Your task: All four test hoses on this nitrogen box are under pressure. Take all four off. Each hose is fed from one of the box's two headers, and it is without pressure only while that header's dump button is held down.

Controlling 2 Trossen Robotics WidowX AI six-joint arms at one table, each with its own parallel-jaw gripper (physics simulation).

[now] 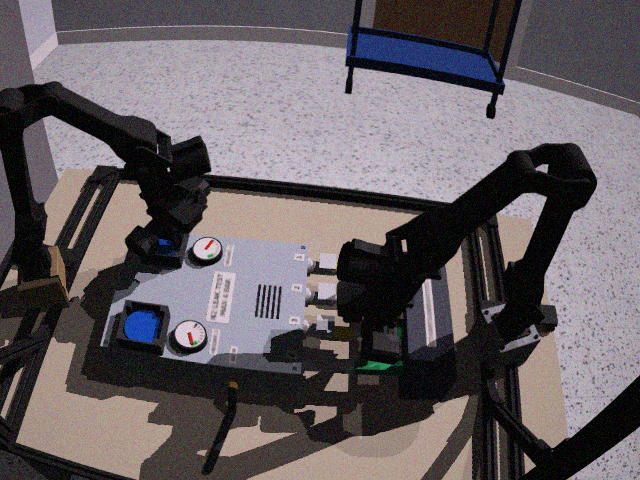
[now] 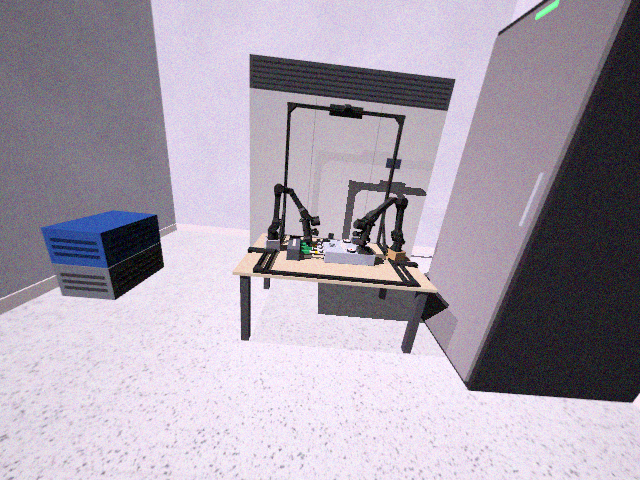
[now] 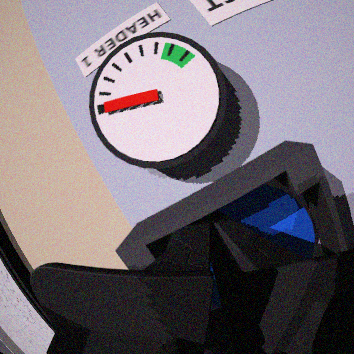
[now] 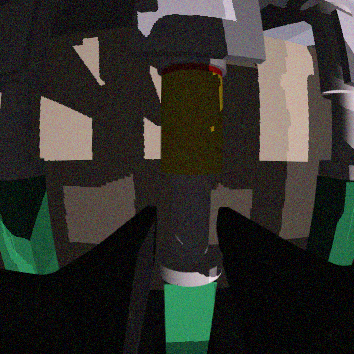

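Pixels of known places: left gripper, fingertip midpoint: (image 1: 179, 245) (image 3: 206, 218); right gripper, fingertip midpoint: (image 1: 363, 337) (image 2: 309, 246) (image 4: 186, 216); left arm's base, link origin: (image 1: 37, 267) (image 2: 396, 250); right arm's base, link origin: (image 1: 511, 324) (image 2: 272, 238).
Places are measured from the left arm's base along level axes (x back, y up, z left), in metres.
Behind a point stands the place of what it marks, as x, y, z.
The pale blue nitrogen box (image 1: 242, 304) {-0.399, -0.004, -0.190} (image 2: 348, 255) {-0.407, -0.018, -0.028} lies on the table. My left gripper (image 1: 157, 242) (image 3: 206, 218) {-0.319, 0.002, -0.032} is shut, its fingertips inside the square housing of header 1's blue button (image 3: 295, 225) {-0.281, 0.001, -0.055}. Header 1's gauge (image 3: 155, 97) {-0.365, 0.012, -0.061} (image 1: 206, 250) {-0.365, 0.011, -0.066} has its needle at the scale's low end. Header 2's gauge (image 1: 188, 335) {-0.291, 0.011, -0.239} has its needle by the green band. My right gripper (image 1: 377, 330) {-0.585, -0.043, -0.293} (image 4: 186, 216) {-0.585, -0.043, -0.293} is shut on hose 3 at its green sleeve (image 4: 190, 312) {-0.616, -0.019, -0.305}. The hose's yellow collar (image 4: 192, 122) {-0.551, -0.018, -0.280} (image 1: 342, 332) {-0.546, -0.020, -0.283} shows a red ring at its far end. Whether it sits in port 3 is unclear.
Header 2's blue button (image 1: 142, 326) {-0.214, 0.012, -0.203} sits in its own housing, no gripper at it. Neighbouring green hose sleeves (image 4: 30, 245) {-0.567, -0.020, -0.352} (image 4: 342, 225) {-0.610, -0.019, -0.234} flank the right fingers. A dark block (image 1: 429, 315) {-0.699, -0.003, -0.312} stands right of the hoses. A black lever-like tube (image 1: 222, 428) {-0.300, -0.071, -0.384} shows in front of the box.
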